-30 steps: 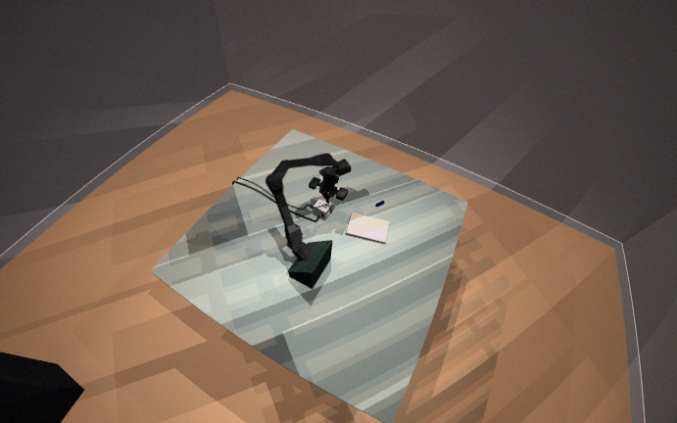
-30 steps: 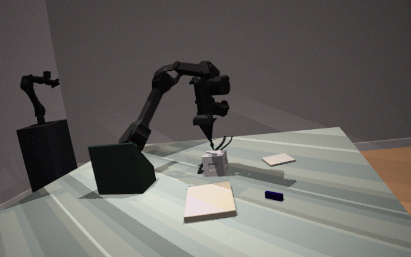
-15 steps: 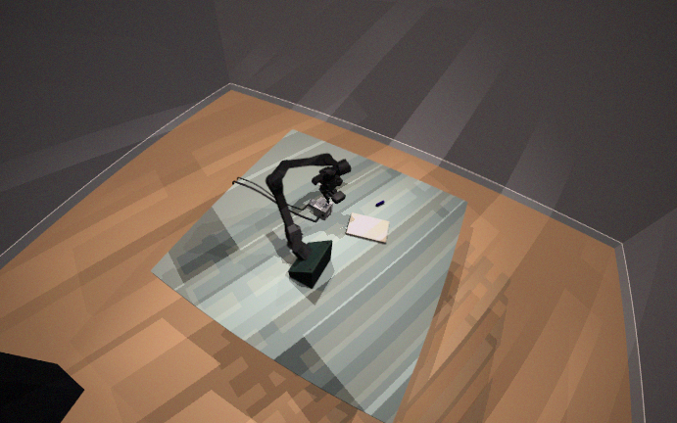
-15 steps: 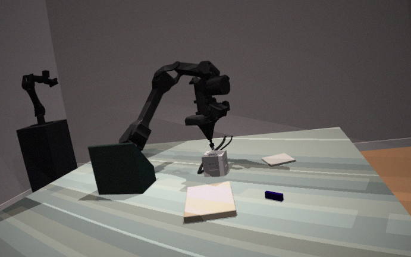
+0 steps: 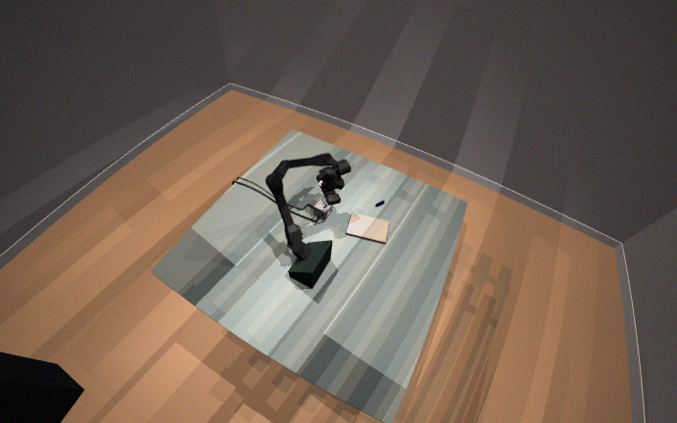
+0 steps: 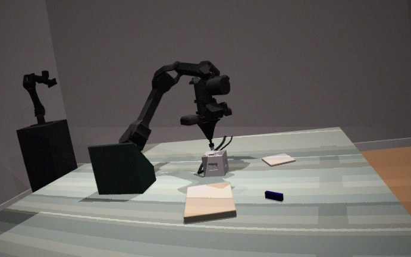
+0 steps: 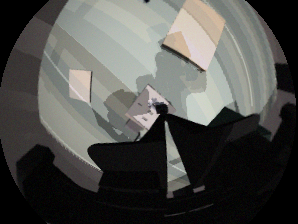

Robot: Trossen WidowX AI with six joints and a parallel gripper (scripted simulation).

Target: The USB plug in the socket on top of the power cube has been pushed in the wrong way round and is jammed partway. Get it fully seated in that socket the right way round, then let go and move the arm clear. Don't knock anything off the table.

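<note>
Now: the USB plug 2 cm below my gripper tip. From my gripper tip the other things lie so: thin pale pad 23 cm ahead, 10 cm to the left, 13 cm below; small dark blue block 20 cm ahead, 24 cm to the right, 12 cm below; tan pad 2 cm ahead, 24 cm to the right, 13 cm below.
</note>
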